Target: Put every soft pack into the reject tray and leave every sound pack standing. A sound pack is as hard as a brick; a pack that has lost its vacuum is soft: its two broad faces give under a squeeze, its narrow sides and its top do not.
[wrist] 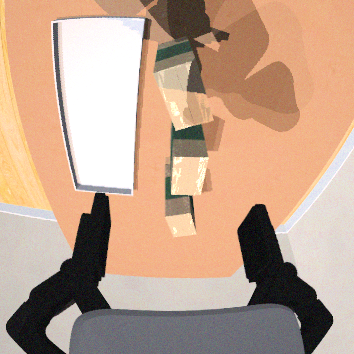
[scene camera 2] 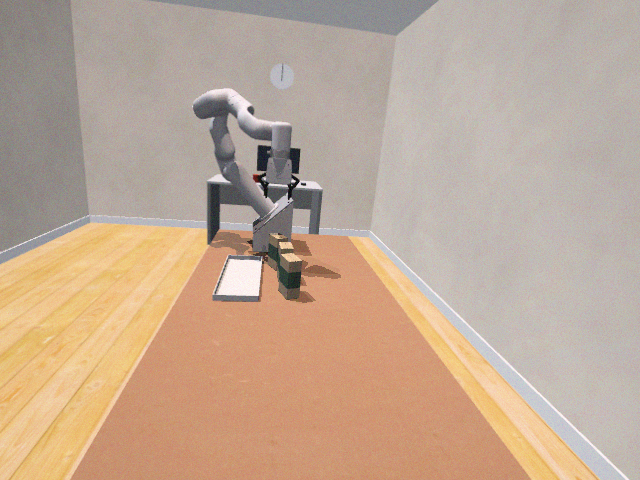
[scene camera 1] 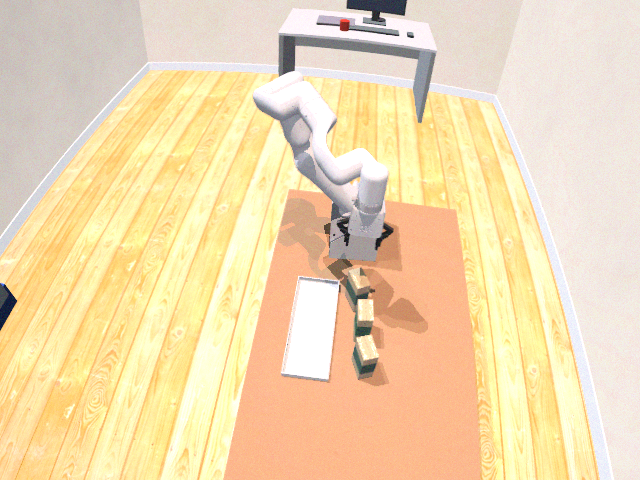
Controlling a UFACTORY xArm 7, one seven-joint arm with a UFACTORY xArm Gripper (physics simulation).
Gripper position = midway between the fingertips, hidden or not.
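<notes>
Scene camera 1 shows my gripper (scene camera 1: 361, 245), a white reject tray (scene camera 1: 307, 355) and a pack (scene camera 1: 358, 286). In the wrist view I see a pack (wrist: 188, 155), the white reject tray (wrist: 96, 60) and my gripper (wrist: 180, 213). Scene camera 2 shows the tray (scene camera 2: 239, 280), my gripper (scene camera 2: 277, 198) and a pack (scene camera 2: 290, 265).
</notes>
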